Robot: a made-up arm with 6 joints.
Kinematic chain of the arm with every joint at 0, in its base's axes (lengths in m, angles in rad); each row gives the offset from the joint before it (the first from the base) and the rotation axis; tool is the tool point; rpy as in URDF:
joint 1: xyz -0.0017 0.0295 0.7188 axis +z
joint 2: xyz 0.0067 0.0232 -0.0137 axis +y
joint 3: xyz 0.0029 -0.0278 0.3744 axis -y
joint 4: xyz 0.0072 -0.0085 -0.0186 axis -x
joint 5: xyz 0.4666 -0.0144 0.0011 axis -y
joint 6: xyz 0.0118 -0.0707 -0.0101 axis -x
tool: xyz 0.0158 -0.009 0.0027 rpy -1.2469 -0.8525 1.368
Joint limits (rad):
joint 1: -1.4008..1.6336
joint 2: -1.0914..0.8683
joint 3: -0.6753..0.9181
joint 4: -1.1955..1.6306
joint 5: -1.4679..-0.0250
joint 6: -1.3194..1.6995
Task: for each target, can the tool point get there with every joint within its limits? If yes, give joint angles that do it. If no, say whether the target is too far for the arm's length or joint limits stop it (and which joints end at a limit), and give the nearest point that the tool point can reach.
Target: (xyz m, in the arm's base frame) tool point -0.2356 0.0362 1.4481
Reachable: yes | joints -0.2423 -0.8537 0.4953 1.3711 -0.7680 0.8300
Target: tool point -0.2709 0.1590 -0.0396
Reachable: no: joint limits stop it (at a limit: joint 1, joint 2, joint 4, joint 5, joint 6) | nearest point 0.0141 0.2489 0.4379 | short by 0.563 m
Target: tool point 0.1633 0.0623 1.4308
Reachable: yes | joints 0.8280 -0.4947 0.5442 -0.2598 -0.4273 -0.3210
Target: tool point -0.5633 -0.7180 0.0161
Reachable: no: too far | nearest point -0.0287 -0.4521 0.4750 | short by 0.753 m
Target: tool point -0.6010 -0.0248 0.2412
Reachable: no: joint limits stop it (at a limit: joint 1, joint 2, joint 3, joint 5) | nearest point -0.0547 -0.2246 0.4421 | short by 0.615 m
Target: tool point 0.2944 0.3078 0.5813
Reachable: yes | joints 1.0242 0.5469 -0.5328 0.0322 -1.1130 -0.1168
